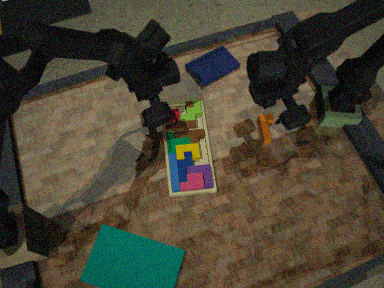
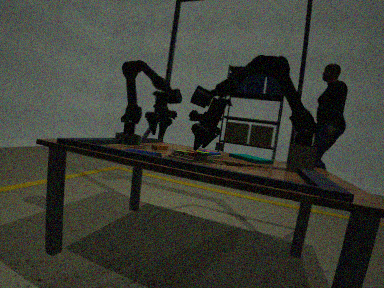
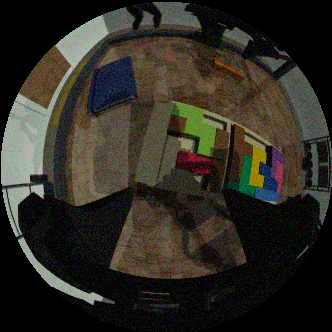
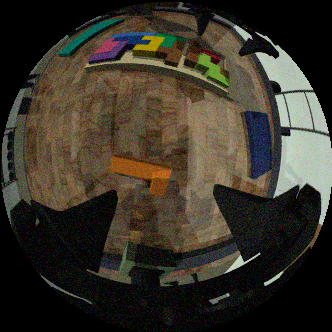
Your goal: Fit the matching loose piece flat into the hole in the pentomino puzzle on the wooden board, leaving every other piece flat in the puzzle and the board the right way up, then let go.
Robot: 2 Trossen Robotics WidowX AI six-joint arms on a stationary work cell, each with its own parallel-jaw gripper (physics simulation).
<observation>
My left gripper (image 1: 162, 107) is open and holds nothing. Also in view: a lime piece (image 3: 204, 134). My right gripper (image 1: 268, 108) is open, with nothing in its grasp. Also in view: an orange piece (image 4: 158, 173). A teal sheet (image 1: 115, 251) rests on the table. I also see a wooden puzzle board (image 1: 204, 148) and a raised dark rim (image 2: 317, 184).
The wooden puzzle board is seen too in image 3 (image 3: 156, 164) and in image 4 (image 4: 127, 60). My left gripper shows as well in image 2 (image 2: 198, 149) and in image 3 (image 3: 180, 193). My right gripper is seen too in image 4 (image 4: 165, 192).
</observation>
